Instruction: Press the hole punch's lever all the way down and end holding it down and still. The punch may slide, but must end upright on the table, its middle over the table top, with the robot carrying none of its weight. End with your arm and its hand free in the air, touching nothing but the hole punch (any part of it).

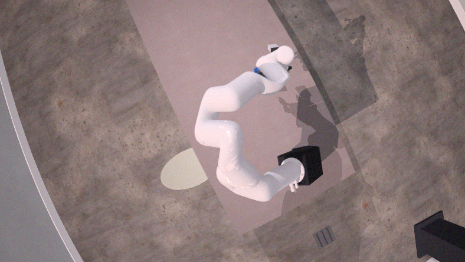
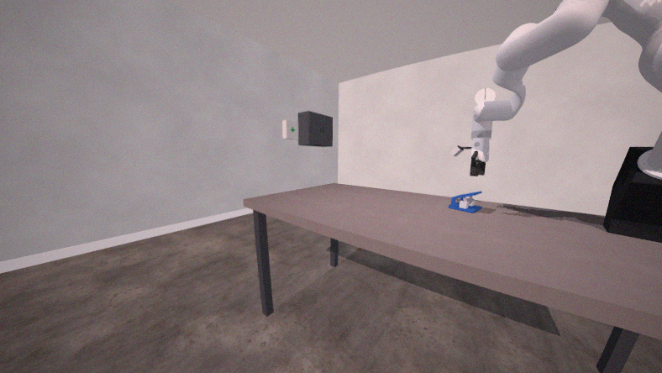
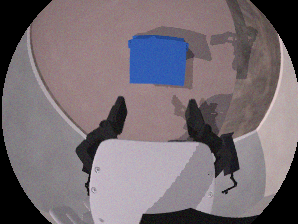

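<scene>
My hand is 13 cm above the blue hole punch, 4 cm short of it and 1 cm to the left of it.
</scene>
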